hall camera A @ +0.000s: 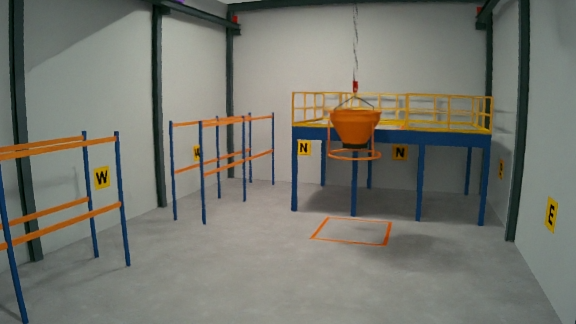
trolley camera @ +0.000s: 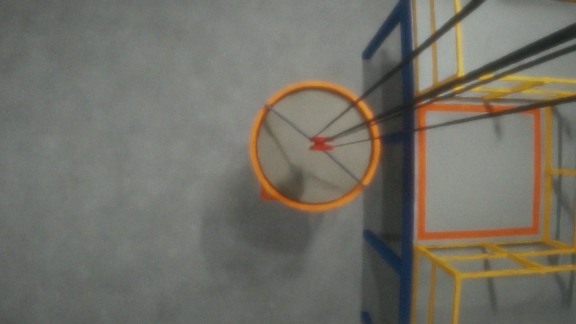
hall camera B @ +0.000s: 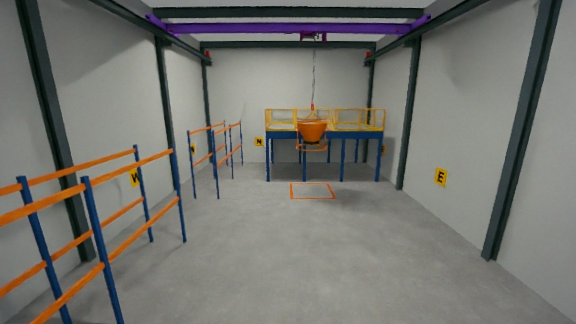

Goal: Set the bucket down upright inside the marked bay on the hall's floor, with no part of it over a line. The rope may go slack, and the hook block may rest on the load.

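The orange bucket (hall camera A: 355, 127) (hall camera B: 312, 131) (trolley camera: 290, 125) hangs upright by its bail, well above the floor. My hook block (hall camera A: 355, 86) (hall camera B: 312, 106) (trolley camera: 320, 143) is red and holds the bail on near-vertical ropes; the hook itself is too small to make out. The bay, an orange outline (hall camera A: 350, 242) (hall camera B: 312, 198) (trolley camera: 267, 194), lies on the floor below, in front of the platform. In the trolley view the bucket hides most of the bay, and a corner shows past its lower left rim. The bucket's shadow falls to the right of the bay in hall camera A.
A blue platform (hall camera A: 435, 136) (hall camera B: 360, 135) (trolley camera: 407, 200) with yellow railings stands close behind the bucket. Its deck bears another orange outline (trolley camera: 421, 175). Blue and orange racks (hall camera A: 124, 225) (hall camera B: 99, 235) stand along the west wall. The purple girder (hall camera B: 240, 28) spans overhead.
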